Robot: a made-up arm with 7 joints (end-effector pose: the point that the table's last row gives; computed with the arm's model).
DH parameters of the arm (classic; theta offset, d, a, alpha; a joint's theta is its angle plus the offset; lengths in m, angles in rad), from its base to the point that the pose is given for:
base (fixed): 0 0.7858 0.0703 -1.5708
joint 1: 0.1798 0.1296 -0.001 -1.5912
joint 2: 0 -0.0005 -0.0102 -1.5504
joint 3: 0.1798 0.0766 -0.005 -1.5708
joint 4: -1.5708 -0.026 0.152 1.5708
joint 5: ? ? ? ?
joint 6: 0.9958 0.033 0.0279 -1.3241
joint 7: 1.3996 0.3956 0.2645 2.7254
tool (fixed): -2.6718 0.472 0 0
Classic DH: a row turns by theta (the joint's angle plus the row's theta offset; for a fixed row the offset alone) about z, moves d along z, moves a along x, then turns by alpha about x.
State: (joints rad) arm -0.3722 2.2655 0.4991 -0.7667 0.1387 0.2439 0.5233
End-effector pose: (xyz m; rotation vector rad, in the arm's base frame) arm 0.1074 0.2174 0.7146 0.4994 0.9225 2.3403
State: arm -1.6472 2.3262 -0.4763 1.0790 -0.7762 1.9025 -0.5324
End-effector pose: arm 0.2455 0.1934 0.9248 -1.1350 1.5853 0.2820
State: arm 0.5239 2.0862 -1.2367 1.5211 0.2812 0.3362 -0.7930
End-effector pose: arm -0.3126 -0.0332 0.6779 0.9991 0.0216 -0.2090
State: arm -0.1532 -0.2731 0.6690 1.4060 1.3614 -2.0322 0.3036
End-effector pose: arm 0.1313 0.1935 0.5937 -2.3098 -1.1858 -1.3375
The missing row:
joint 5: 1.1982 -0.1894 -0.0099 2.3628
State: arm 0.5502 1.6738 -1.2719 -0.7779 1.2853 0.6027 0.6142
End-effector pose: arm 0.0337 0.3644 0.8657 -1.5044 1.8872 -1.5701
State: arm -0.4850 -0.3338 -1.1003 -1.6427 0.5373 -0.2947 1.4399
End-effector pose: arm 0.0183 -0.0819 0.6080 -2.1838 -0.1626 -1.8324
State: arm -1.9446 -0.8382 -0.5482 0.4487 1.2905 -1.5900 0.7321
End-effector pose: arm 0.1961 0.0075 0.8009 1.9877 1.2015 1.4814
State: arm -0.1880 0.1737 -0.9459 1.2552 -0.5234 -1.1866 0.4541
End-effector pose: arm 0.2601 -0.0405 0.8460 -0.0526 0.7455 1.2712
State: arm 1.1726 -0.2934 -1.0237 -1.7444 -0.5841 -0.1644 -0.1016
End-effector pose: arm 0.2762 0.1400 1.0204 -1.0417 1.2909 -1.0300
